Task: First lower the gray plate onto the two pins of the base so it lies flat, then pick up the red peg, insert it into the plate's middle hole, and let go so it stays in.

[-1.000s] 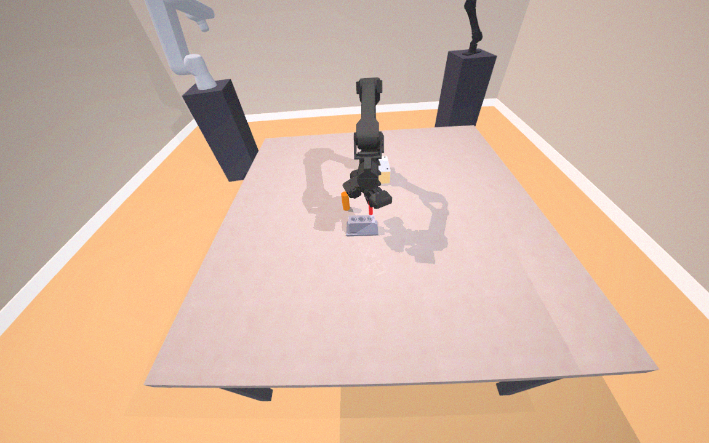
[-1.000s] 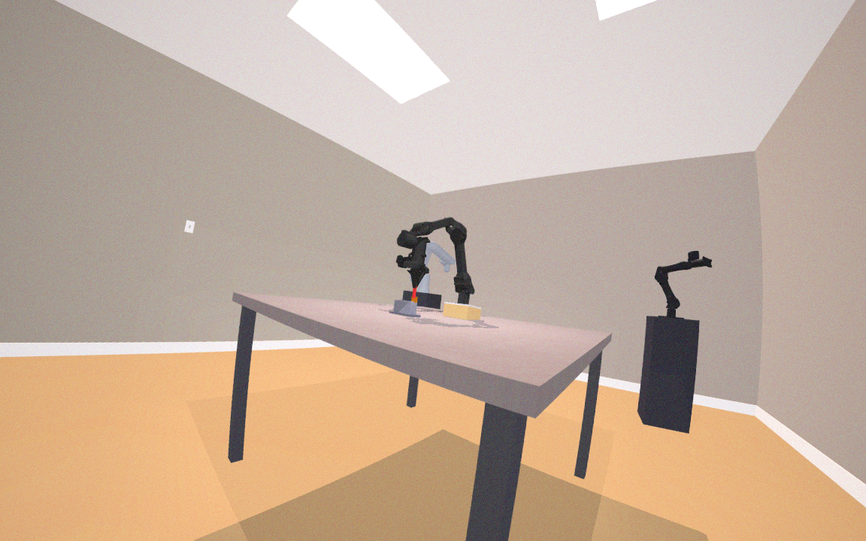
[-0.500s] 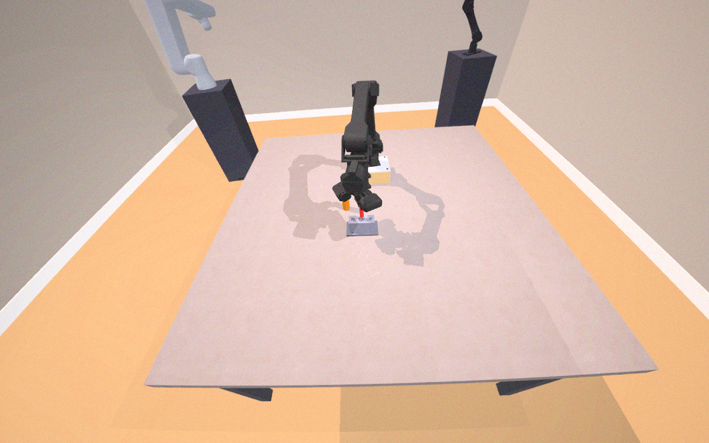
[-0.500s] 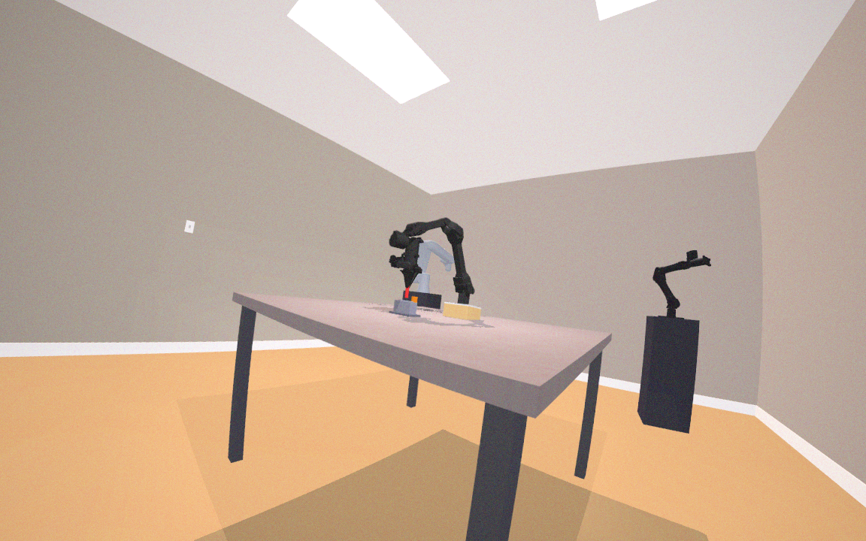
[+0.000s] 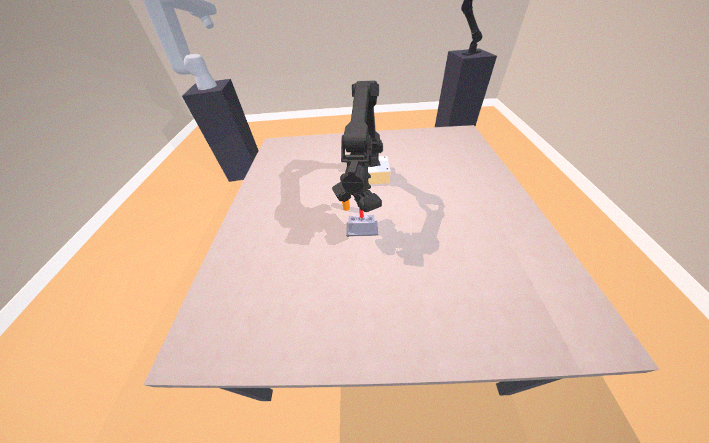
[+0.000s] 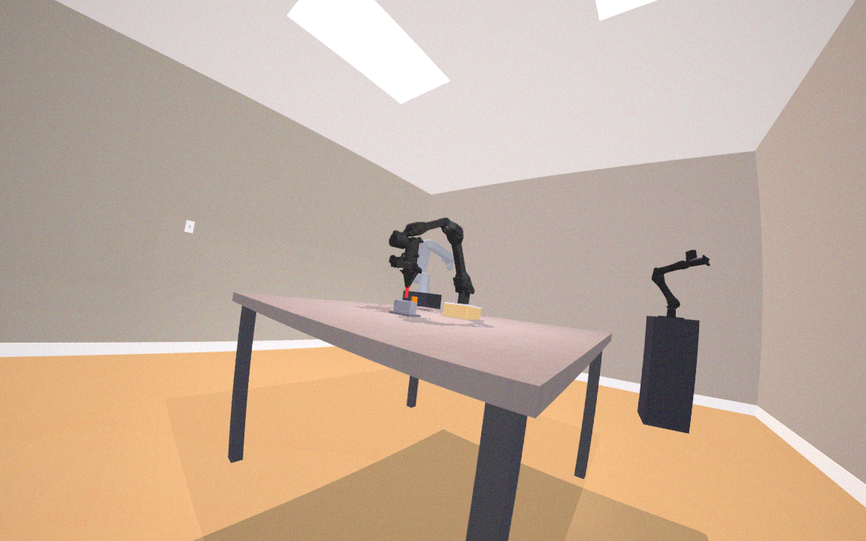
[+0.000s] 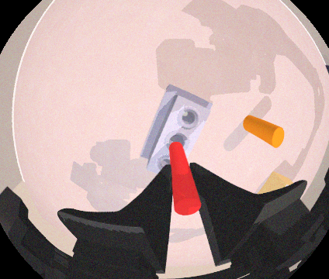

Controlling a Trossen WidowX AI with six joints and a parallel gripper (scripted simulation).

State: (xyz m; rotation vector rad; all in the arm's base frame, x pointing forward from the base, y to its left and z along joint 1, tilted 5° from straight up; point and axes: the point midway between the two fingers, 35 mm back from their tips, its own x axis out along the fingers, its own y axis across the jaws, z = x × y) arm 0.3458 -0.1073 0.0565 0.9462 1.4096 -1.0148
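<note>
Right now the gray plate is 70 mm below my gripper tip. Round my gripper tip: orange cylinder (130 mm behind, 50 mm to the right, 70 mm below); then red peg (right at my gripper tip); then base (110 mm below).
</note>
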